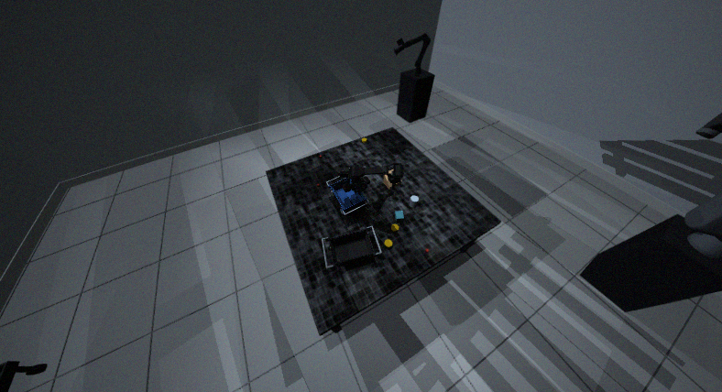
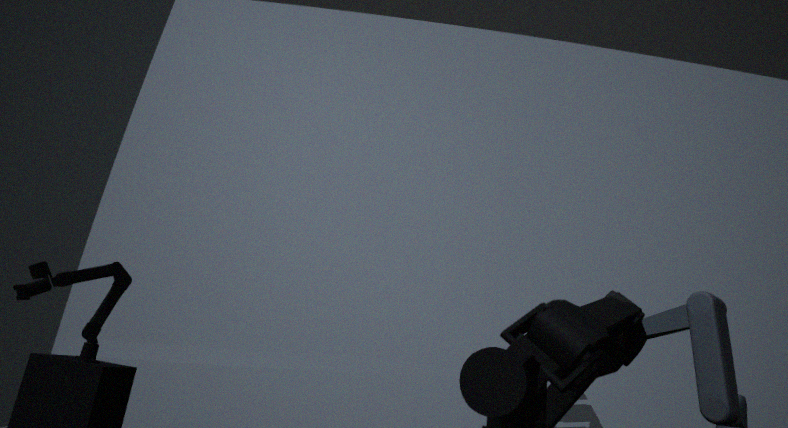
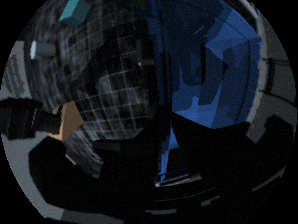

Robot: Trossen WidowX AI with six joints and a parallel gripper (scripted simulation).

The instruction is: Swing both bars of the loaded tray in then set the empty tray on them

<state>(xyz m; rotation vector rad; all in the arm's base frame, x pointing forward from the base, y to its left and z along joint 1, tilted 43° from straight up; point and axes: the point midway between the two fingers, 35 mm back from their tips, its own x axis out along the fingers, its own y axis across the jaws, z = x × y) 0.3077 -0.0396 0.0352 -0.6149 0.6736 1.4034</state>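
Right now the blue tray is 70 mm ahead of my gripper tip and 30 mm above it. Also, from my gripper tip: teal block 290 mm to the left, 160 mm behind, 70 mm below; pale disc 320 mm behind, 250 mm to the left, 50 mm below.
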